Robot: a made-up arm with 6 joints.
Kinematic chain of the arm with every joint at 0, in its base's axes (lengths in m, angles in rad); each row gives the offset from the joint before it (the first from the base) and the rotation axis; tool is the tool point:
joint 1: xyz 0 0 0.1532 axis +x
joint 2: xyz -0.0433 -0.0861 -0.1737 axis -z
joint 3: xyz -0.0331 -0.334 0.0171 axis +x
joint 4: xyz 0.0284 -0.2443 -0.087 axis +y
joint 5: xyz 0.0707 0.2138 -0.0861 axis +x
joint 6: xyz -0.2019 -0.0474 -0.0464 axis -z
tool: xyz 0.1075 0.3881 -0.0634
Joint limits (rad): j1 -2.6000..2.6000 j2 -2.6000..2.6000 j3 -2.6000..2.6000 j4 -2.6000..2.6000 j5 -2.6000..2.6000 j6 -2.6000..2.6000
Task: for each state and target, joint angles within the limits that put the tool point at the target. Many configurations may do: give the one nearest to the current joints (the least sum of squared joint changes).
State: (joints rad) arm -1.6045 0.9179 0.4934 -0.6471 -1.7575 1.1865
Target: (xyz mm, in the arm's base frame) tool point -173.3 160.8 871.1
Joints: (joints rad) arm -2.2531 0.7341 0.1226 -0.6458 -1.9201 0.6787
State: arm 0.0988 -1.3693 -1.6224 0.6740 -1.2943 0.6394
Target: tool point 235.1 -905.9 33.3
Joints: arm -0.1294 -0.5716 -1.3499 0.3628 -1.2586 -0.0311
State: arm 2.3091 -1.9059 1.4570 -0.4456 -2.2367 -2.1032
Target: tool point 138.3 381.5 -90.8
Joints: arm 2.4482 -2.2367 1.6611 -0.9607 -2.4637 -2.2507
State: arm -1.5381 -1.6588 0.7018 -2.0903 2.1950 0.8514
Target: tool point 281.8 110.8 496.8
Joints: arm -2.0382 -1.2801 0.6903 -2.1263 2.1727 1.0110
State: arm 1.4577 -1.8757 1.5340 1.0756 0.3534 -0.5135
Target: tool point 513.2 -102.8 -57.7
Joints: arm 1.6601 -1.7959 1.7031 1.0685 0.3233 -0.7425
